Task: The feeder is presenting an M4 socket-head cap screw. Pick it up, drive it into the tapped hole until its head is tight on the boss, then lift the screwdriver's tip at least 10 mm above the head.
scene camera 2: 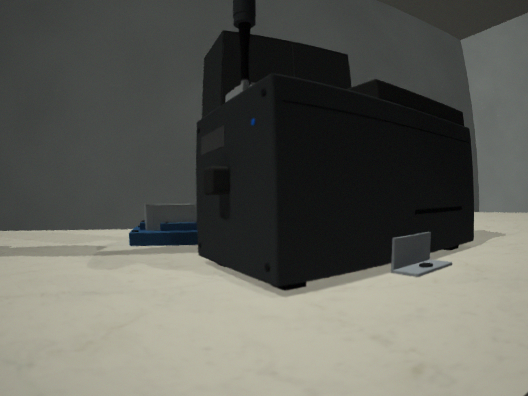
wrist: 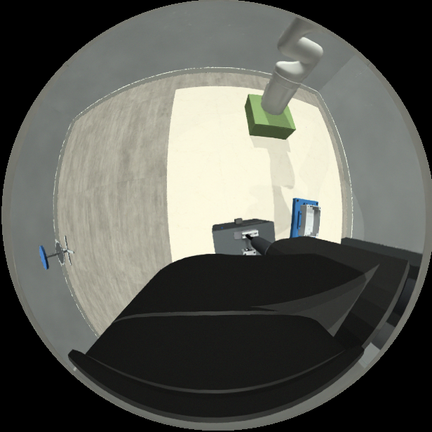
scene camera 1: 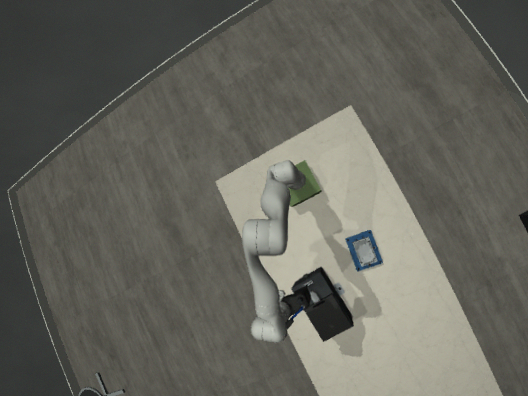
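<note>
The black feeder stands on the table. Its pale pick-up block is at the top near one end. My screwdriver points straight down, its thin end at the pick-up block. A small silver part shows at the very end in scene camera 2. Whether this is the screw or part of the tool, and whether a screw is held, I cannot tell. The grey housing sits in a blue fixture, apart from the screwdriver. The tapped hole is too small to make out.
The arm's base stands on a green block at the table's far end. A small grey angle bracket lies close beside the feeder. Taller black housings rise behind the feeder's top in scene camera 2.
</note>
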